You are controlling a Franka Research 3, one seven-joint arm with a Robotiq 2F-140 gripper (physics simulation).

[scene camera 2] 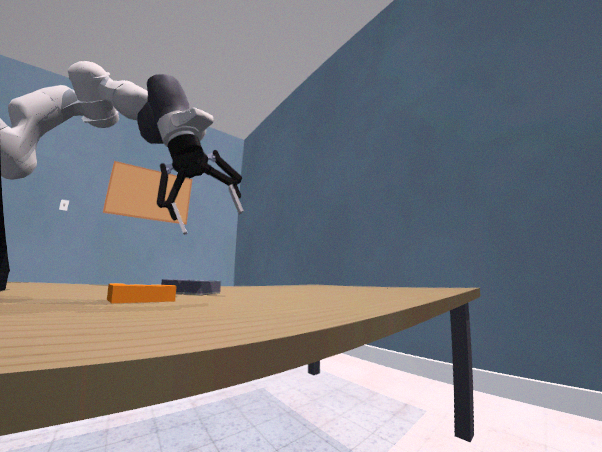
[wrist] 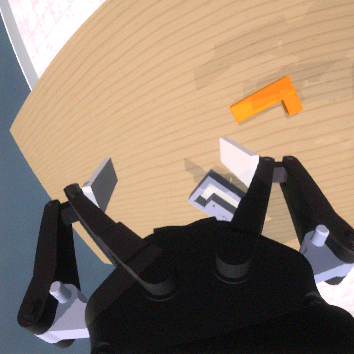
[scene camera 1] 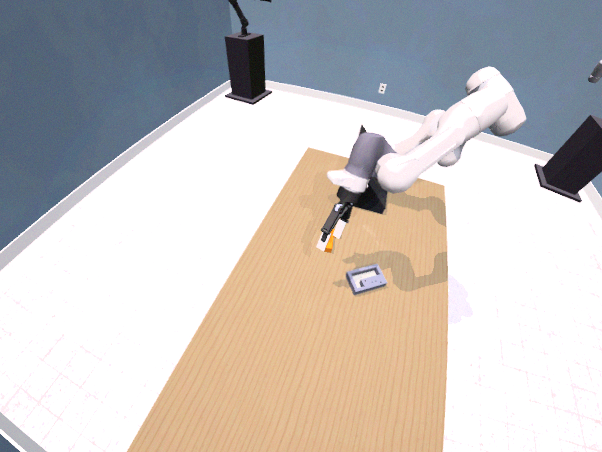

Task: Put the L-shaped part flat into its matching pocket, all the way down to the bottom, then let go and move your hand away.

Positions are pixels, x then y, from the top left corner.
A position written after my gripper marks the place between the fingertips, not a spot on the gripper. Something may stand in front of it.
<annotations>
My gripper (scene camera 2: 214, 222) is open, with nothing in its grasp. Also in view: an orange L-shaped part (scene camera 2: 117, 293).
</annotations>
